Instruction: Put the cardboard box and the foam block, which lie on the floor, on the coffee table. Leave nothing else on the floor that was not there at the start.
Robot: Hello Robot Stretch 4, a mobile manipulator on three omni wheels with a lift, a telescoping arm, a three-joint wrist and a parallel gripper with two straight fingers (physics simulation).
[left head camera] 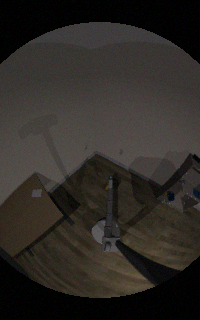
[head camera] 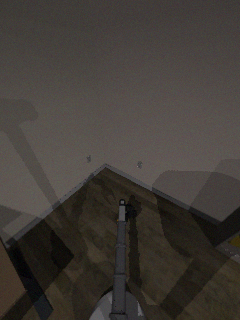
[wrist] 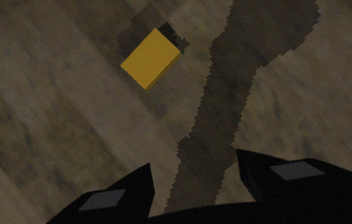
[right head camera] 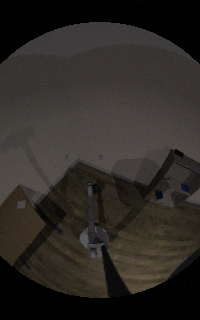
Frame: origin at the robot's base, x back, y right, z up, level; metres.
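Seen in the pictures: gripper, fingertip midpoint: [left head camera: 113, 187] [head camera: 130, 219] [wrist: 195, 171] [right head camera: 96, 193].
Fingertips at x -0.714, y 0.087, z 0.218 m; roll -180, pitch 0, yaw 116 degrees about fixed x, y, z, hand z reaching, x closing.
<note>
A point is followed by its place in that frame.
A yellow block [wrist: 150, 59] {x -0.816, y -0.012, z 0.017 m} [left head camera: 107, 187] {x -0.802, y -0.007, z 0.018 m}, by its look the foam block, lies on the floor. In the wrist view it is at the upper left, beyond the fingertips and apart from them. My gripper [wrist: 195, 171] {x -0.714, y 0.087, z 0.219 m} is open and empty, above the floor. In the head view it is a small dark shape at the arm's far end. The brown coffee table [head camera: 9, 280] {x -0.164, y -0.538, z 0.692 m} [left head camera: 30, 220] {x 0.069, y -0.812, z 0.692 m} [right head camera: 30, 235] {x 0.050, y -0.615, z 0.692 m} stands at the left, with a pale square [left head camera: 37, 193] {x -0.274, y -0.828, z 0.702 m} [right head camera: 21, 204] {x -0.276, y -0.838, z 0.701 m} on its top. I cannot make out the cardboard box in these views.
Two walls meet in a corner beyond the arm, with small outlets [head camera: 89, 158] {x -1.521, y -0.518, z 0.386 m} [head camera: 139, 164] {x -1.428, y 0.224, z 0.382 m} on them. At the right stands a grey open unit [head camera: 227, 230] {x -0.651, y 1.058, z 0.224 m} [left head camera: 180, 176] {x -0.584, y 1.012, z 0.752 m} [right head camera: 164, 172] {x -0.595, y 1.020, z 0.768 m} holding blue things [left head camera: 171, 196] [right head camera: 185, 187] and a yellow one [head camera: 236, 241] {x -0.594, y 1.170, z 0.117 m}. Dark shadows cross the floor.
</note>
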